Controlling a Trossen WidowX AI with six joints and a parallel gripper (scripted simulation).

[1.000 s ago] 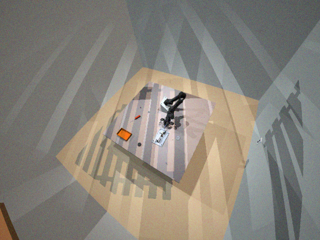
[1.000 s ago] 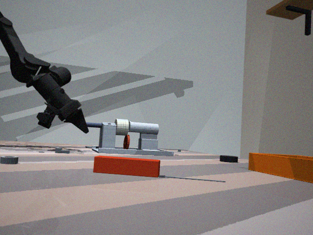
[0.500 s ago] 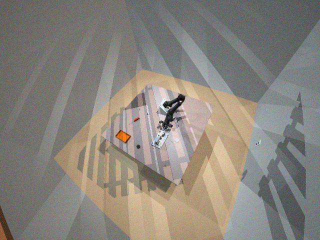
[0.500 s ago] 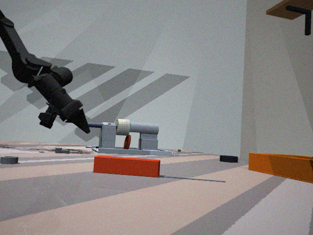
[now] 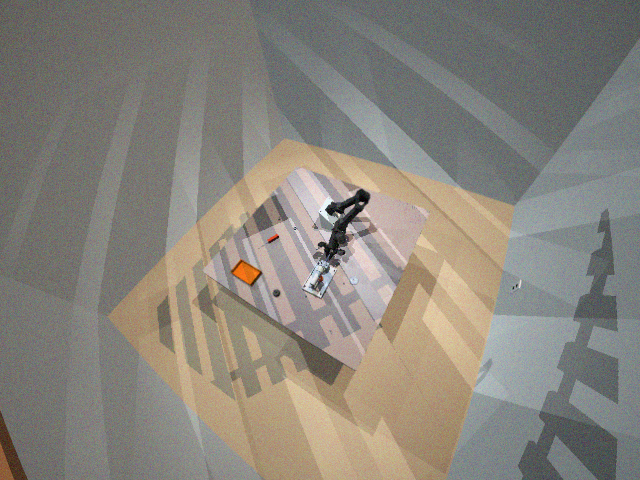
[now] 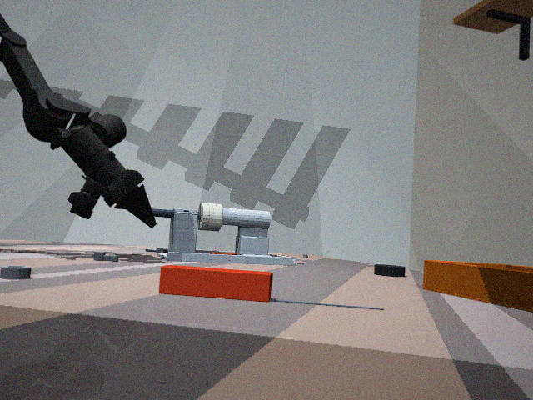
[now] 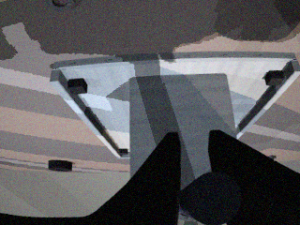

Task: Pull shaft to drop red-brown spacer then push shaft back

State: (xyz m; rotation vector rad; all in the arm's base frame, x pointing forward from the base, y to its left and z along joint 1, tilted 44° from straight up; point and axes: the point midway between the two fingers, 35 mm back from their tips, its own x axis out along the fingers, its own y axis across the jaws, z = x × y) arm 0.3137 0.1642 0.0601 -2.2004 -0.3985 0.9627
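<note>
Now: gripper tip 13 cm short of the red-brown spacer and 5 cm above it. Round my gripper tip: black ring: 35 cm ahead, 21 cm to the right, 5 cm below; then orange tray: 50 cm to the right, 33 cm ahead, 5 cm below.
</note>
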